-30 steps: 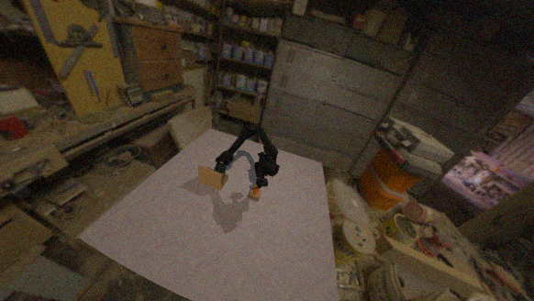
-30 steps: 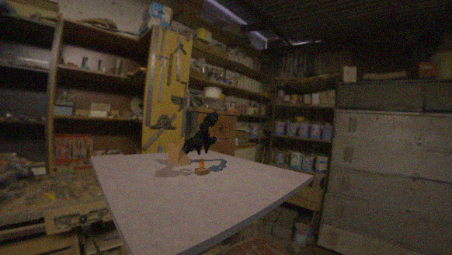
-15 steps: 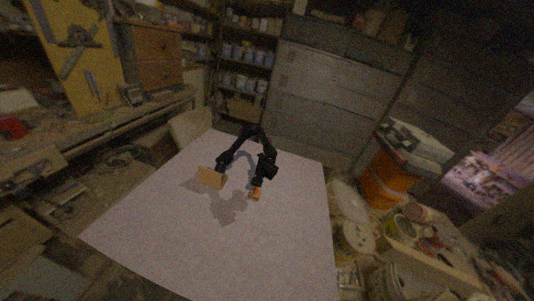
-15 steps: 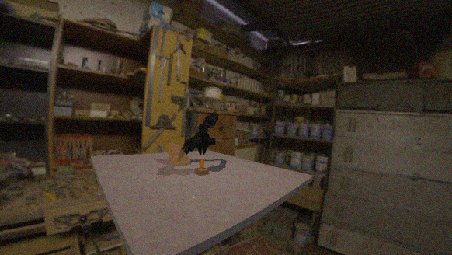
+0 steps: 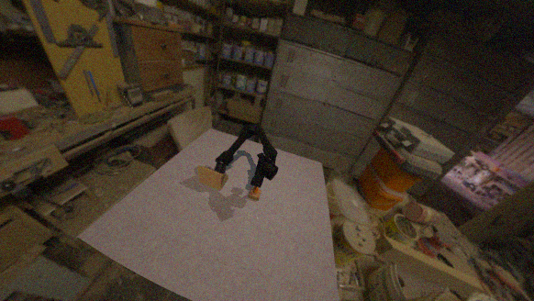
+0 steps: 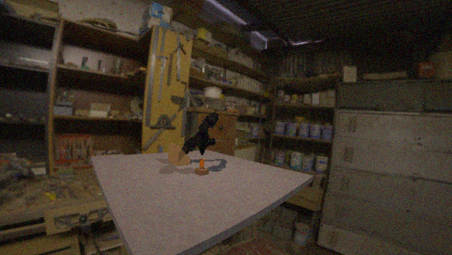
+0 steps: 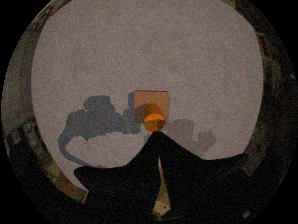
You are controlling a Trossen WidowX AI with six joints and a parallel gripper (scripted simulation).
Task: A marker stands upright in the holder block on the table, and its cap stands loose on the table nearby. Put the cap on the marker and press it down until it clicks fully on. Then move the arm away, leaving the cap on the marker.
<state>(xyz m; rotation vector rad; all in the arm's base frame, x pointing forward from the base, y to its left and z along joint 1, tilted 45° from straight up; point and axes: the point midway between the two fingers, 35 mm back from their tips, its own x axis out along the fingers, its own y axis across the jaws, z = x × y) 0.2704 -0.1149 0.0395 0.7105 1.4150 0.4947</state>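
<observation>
My gripper tip is now 6 cm above the orange cap. Also, from my gripper tip: holder block (11 cm below).
</observation>
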